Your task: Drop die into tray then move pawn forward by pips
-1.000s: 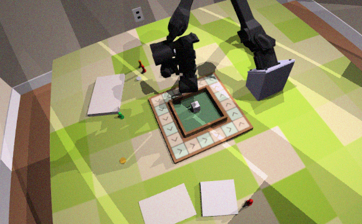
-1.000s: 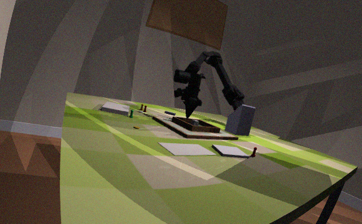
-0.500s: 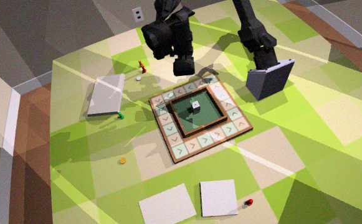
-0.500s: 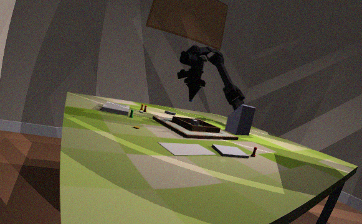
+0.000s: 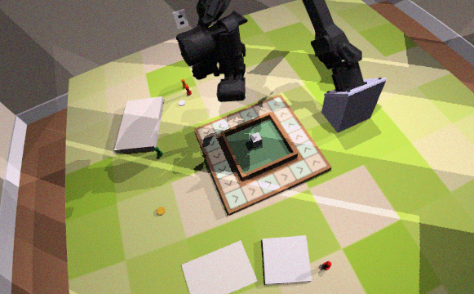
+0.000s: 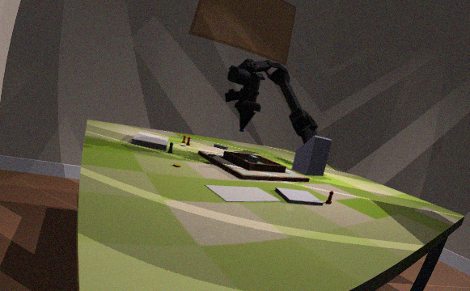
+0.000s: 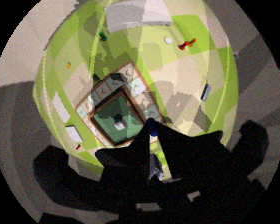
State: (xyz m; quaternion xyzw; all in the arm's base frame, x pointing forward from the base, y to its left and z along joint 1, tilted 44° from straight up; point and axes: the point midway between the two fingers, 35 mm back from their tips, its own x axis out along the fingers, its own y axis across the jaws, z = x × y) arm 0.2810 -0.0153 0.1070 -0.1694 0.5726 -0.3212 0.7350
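My gripper tip is now 10 cm to the right of the white die, 9 cm above it and 2 cm past it. Round my gripper tip: green dice tray (11 cm to the left, 11 cm below, 2 cm behind); blue pawn (1 cm above); white disc (16 cm ahead, 14 cm to the right, 11 cm below).
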